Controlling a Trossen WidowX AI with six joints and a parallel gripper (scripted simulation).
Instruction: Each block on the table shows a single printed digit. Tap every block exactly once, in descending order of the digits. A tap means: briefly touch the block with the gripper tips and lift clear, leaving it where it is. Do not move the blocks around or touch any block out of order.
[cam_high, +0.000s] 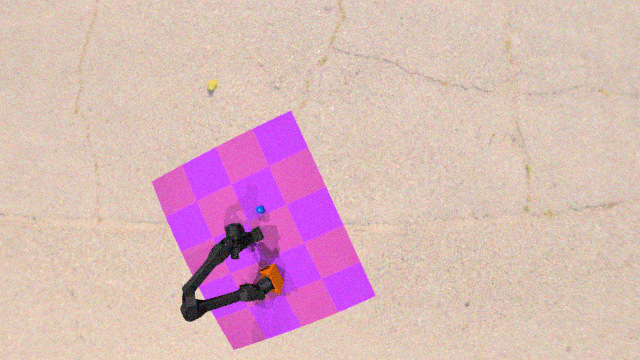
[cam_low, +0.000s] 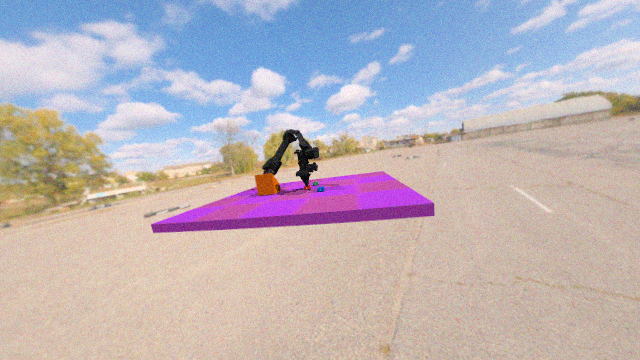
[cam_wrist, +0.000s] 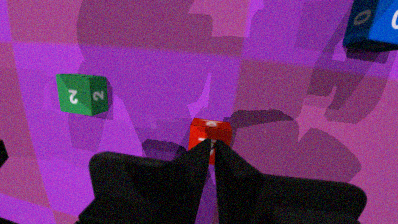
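Right now my gripper tip is 10 mm above the red block. Round my gripper tip: blue block: 110 mm ahead, 100 mm to the right, 10 mm below; green block: 20 mm ahead, 120 mm to the left, 10 mm below.
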